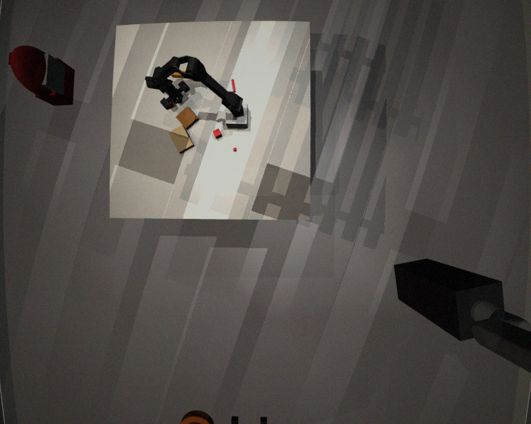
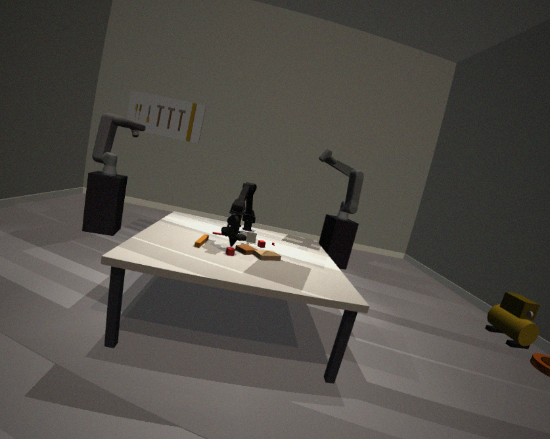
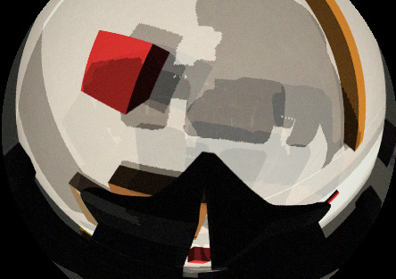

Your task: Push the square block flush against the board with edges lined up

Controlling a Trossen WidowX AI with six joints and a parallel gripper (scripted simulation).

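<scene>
Now: gripper tip 10 cm to the right of the orange square block, 2 cm past it and 1 cm above it. The rest, counted from my gripper tip: tan board 23 cm to the left, 4 cm ahead, 1 cm below; orange bar 18 cm to the right, 7 cm behind, 1 cm below; thin red bar 34 cm behind, 6 cm to the right, 2 cm below.
</scene>
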